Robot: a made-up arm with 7 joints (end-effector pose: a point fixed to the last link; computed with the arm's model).
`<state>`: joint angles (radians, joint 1 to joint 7).
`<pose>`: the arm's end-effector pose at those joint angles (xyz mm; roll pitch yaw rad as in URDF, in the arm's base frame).
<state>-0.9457 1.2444 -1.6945 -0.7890 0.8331 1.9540 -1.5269</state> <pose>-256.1 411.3 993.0 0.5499 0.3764 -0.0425</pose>
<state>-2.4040 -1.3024 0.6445 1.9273 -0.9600 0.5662 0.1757</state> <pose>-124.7 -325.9 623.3 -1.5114 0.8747 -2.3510</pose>
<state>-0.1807 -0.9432 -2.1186 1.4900 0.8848 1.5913 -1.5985</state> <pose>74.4 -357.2 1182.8 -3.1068 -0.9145 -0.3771</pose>
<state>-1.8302 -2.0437 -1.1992 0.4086 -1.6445 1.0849 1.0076</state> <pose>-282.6 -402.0 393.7 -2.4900 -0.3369 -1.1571</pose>
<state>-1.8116 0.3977 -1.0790 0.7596 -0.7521 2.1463 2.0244</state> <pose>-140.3 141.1 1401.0 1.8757 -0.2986 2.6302</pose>
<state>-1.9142 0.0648 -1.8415 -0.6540 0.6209 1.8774 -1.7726</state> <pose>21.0 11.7 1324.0 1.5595 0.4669 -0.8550</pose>
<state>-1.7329 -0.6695 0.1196 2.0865 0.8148 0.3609 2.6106</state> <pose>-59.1 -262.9 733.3 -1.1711 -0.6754 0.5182</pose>
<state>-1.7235 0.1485 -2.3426 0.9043 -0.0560 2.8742 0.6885</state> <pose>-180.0 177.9 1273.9 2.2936 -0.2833 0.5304</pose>
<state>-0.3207 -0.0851 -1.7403 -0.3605 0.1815 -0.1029 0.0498</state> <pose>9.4 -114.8 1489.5 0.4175 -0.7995 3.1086</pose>
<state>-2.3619 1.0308 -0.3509 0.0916 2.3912 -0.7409 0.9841</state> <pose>382.8 256.8 1236.6 -0.6913 -0.3779 -1.8361</pose>
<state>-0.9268 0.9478 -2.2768 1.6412 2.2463 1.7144 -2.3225</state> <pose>-468.5 26.5 845.4 -0.2803 0.3081 2.0039</pose>
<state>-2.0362 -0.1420 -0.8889 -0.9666 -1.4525 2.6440 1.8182</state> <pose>33.0 -100.3 1176.6 -2.7449 -0.3279 0.3460</pose>
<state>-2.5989 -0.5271 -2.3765 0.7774 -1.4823 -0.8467 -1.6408</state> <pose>-207.2 112.4 1377.2 -2.1485 -0.1791 0.4847</pose>
